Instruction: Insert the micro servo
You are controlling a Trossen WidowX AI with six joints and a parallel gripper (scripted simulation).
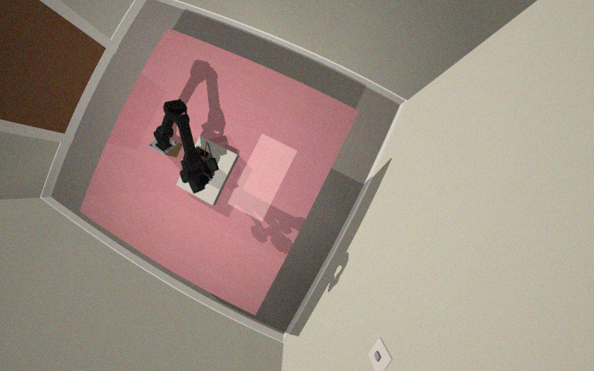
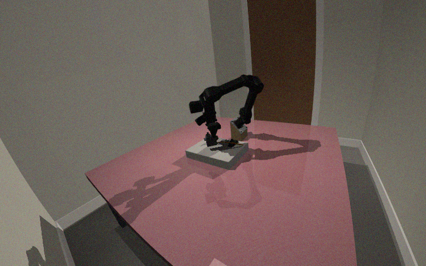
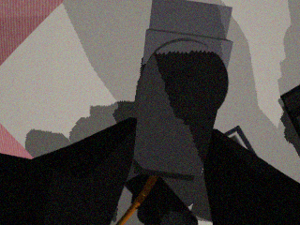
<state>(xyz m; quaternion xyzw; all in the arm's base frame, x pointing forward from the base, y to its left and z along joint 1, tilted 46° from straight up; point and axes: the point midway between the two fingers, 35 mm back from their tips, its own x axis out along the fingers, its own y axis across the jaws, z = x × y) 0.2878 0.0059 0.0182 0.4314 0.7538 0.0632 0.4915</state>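
The light grey deck is 10 cm below my gripper tip and 2 cm ahead of it.
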